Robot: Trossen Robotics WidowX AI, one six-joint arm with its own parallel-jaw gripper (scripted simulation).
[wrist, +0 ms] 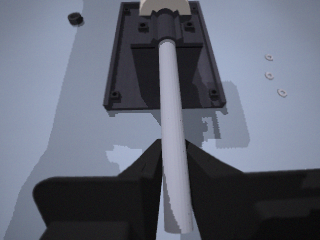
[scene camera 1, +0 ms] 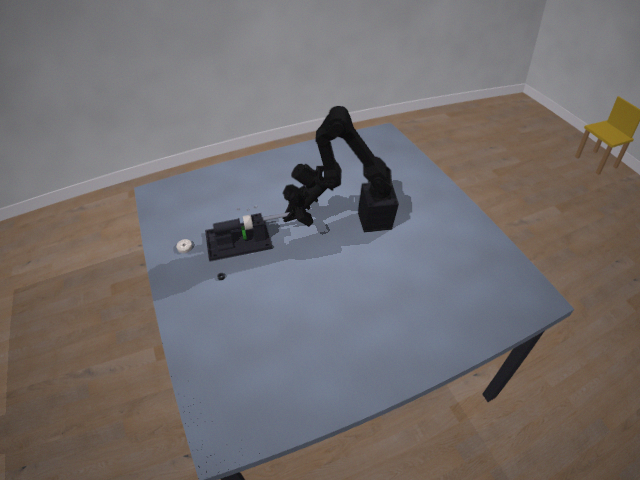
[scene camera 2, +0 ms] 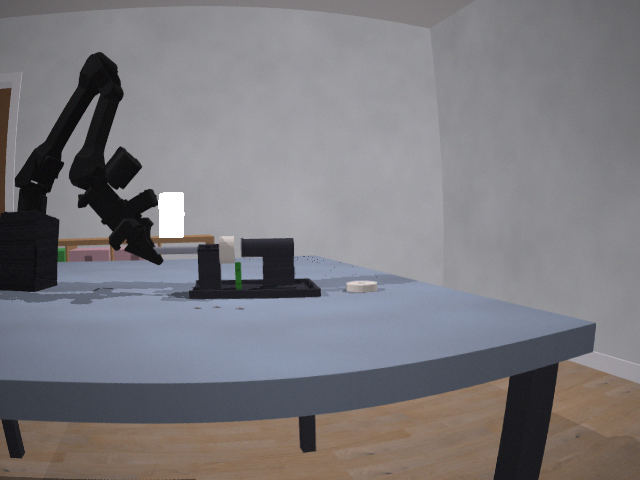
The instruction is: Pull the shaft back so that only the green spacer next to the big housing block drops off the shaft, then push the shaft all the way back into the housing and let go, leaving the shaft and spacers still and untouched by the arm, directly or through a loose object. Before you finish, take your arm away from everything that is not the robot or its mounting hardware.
Labels:
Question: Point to a grey shaft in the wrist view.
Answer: At 176, 190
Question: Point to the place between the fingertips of my gripper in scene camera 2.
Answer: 161, 263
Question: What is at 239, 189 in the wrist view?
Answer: My gripper.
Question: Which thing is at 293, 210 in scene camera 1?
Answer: My gripper.

